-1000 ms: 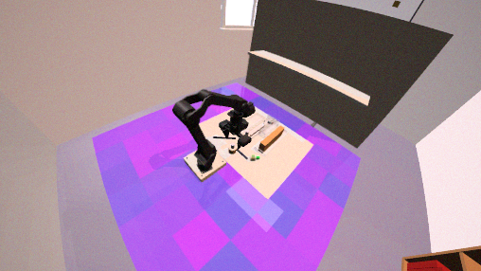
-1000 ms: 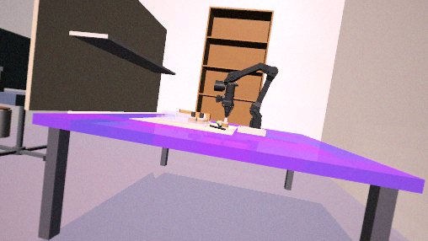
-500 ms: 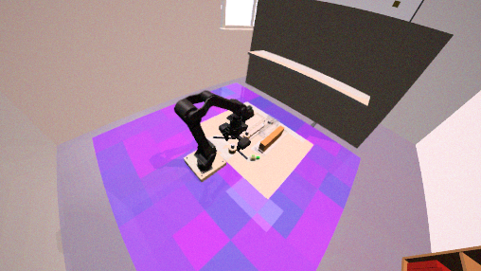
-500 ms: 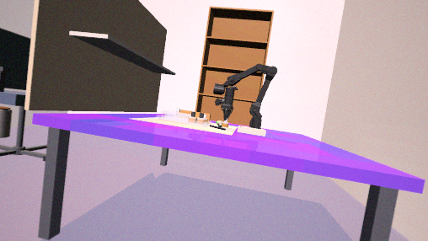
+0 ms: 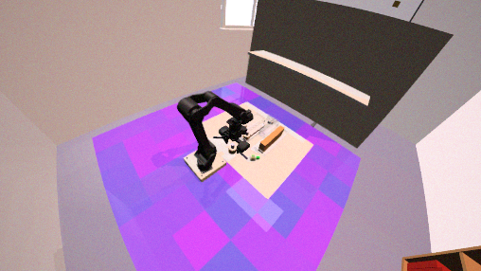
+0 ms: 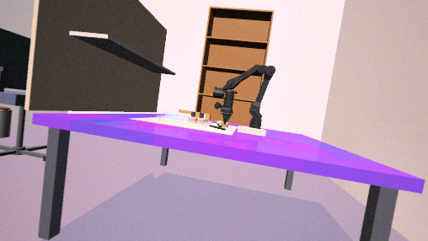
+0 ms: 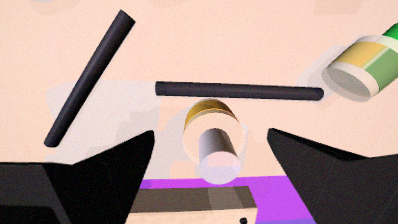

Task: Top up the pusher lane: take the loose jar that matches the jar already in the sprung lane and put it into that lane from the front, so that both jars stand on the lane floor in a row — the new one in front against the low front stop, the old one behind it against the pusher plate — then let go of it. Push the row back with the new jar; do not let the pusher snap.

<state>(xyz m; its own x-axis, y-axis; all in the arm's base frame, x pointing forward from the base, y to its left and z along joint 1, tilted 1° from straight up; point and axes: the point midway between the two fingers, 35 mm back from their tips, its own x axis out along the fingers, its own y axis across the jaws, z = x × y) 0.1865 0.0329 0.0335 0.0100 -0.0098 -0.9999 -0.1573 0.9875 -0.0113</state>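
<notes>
Right now the cream mat is 200 mm ahead of my gripper tip, 30 mm to the left of it and 30 mm below it.
</notes>
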